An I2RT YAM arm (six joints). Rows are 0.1 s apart.
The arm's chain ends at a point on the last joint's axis. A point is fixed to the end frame.
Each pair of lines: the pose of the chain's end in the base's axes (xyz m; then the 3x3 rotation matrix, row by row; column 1 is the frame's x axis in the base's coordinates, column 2 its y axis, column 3 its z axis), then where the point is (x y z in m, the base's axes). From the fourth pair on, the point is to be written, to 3 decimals.
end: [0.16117 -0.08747 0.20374], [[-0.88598 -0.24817 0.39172], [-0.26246 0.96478 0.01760], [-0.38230 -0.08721 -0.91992]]
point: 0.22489 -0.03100 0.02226
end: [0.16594 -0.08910 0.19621], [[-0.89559 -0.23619 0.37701], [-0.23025 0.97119 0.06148], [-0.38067 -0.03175 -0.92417]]
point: 0.22749 -0.02387 0.01693
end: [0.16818 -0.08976 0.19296], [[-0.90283 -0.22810 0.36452], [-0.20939 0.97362 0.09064], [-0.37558 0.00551 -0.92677]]
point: 0.22778 -0.01882 0.01520
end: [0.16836 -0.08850 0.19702], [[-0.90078 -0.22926 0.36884], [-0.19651 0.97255 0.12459], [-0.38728 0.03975 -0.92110]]
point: 0.229 -0.011 0.022
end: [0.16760 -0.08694 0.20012], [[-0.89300 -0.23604 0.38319], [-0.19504 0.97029 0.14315], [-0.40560 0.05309 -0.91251]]
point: 0.230 -0.006 0.028
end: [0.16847 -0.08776 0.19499], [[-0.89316 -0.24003 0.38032], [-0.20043 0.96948 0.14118], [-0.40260 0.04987 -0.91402]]
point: 0.230 -0.007 0.022
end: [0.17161 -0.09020 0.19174], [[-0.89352 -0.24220 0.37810], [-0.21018 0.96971 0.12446], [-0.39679 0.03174 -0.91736]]
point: 0.233 -0.013 0.017
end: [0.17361 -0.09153 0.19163], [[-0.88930 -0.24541 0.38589], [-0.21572 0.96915 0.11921], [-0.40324 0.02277 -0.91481]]
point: 0.236 -0.015 0.017
